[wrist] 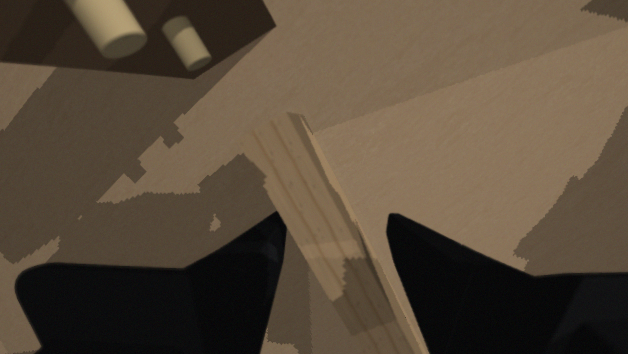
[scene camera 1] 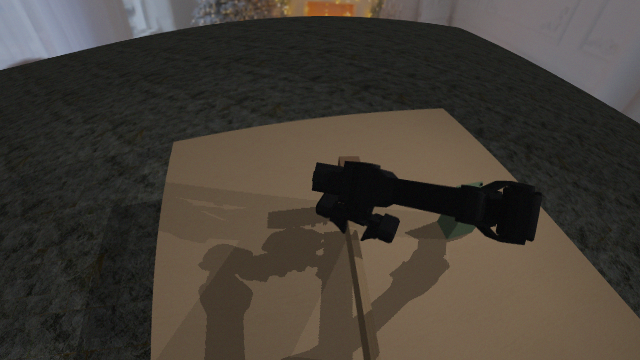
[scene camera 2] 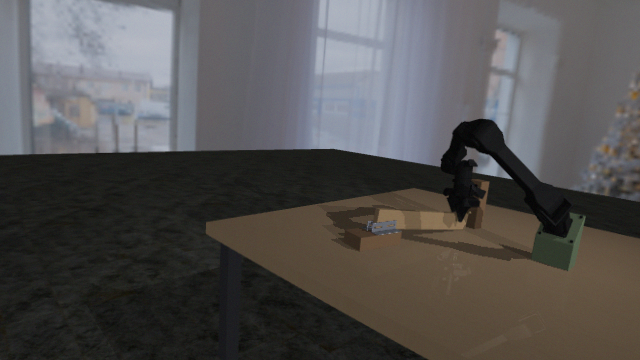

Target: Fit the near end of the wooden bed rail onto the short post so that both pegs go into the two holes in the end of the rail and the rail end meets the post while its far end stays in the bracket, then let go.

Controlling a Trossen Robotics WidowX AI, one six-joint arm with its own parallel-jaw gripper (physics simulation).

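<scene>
The wooden bed rail point(scene camera 1: 361, 300) point(scene camera 2: 425, 220) point(wrist: 305, 200) lies low over the table, its near end apart from the post point(scene camera 1: 349, 160) point(scene camera 2: 477, 220) point(wrist: 225, 30). In the wrist view two pale pegs point(wrist: 115, 30) point(wrist: 187, 45) stick out of the post's dark face; the holes in the rail end do not show. In scene camera 2 the rail's far end is at the metal bracket point(scene camera 2: 382, 227), partly hidden by it. My gripper point(scene camera 1: 354, 235) point(scene camera 2: 461, 219) point(wrist: 337, 221) is open, pointing down, with its fingertips on either side of the rail near its near end and a gap showing at the right finger.
The bracket is on a low brown block point(scene camera 2: 375, 242) on the wooden table point(scene camera 1: 225, 160) point(scene camera 2: 300, 240). The arm's green base point(scene camera 1: 457, 227) point(scene camera 2: 557, 250) stands to the right of the post. Arm shadows fall across the table and rail.
</scene>
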